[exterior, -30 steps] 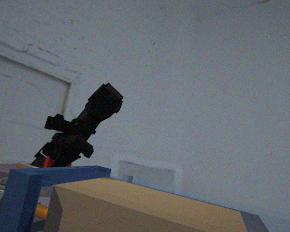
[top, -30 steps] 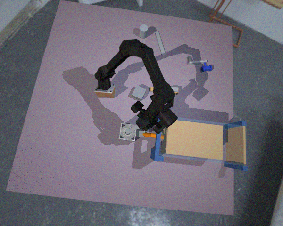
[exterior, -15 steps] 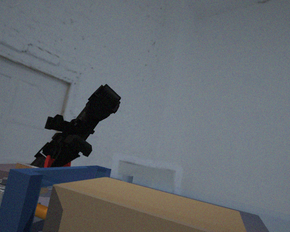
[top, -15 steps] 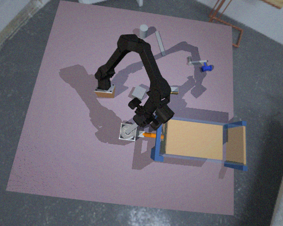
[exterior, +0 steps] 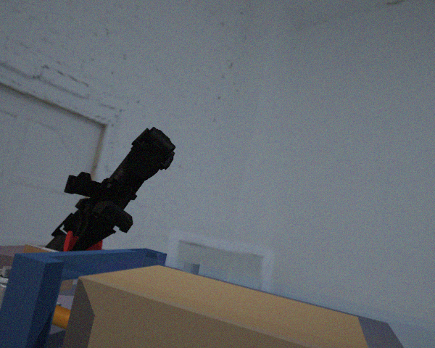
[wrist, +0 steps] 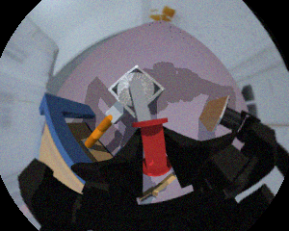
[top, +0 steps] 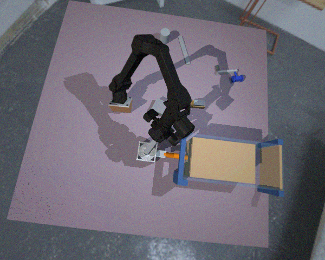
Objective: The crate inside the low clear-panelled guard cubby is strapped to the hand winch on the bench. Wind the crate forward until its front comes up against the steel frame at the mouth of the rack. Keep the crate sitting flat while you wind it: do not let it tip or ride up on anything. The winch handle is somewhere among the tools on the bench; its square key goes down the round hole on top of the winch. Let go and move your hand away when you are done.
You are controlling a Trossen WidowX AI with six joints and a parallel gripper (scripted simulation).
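The red-knobbed crank handle lies 30 mm below my gripper tip, 20 mm to the right of it and 10 mm behind it. Round my gripper tip: red knob: 10 mm to the left, 10 mm ahead; blue steel frame: 130 mm ahead, 70 mm to the right, 20 mm below; grey block: 180 mm to the left, 110 mm below, 20 mm behind.
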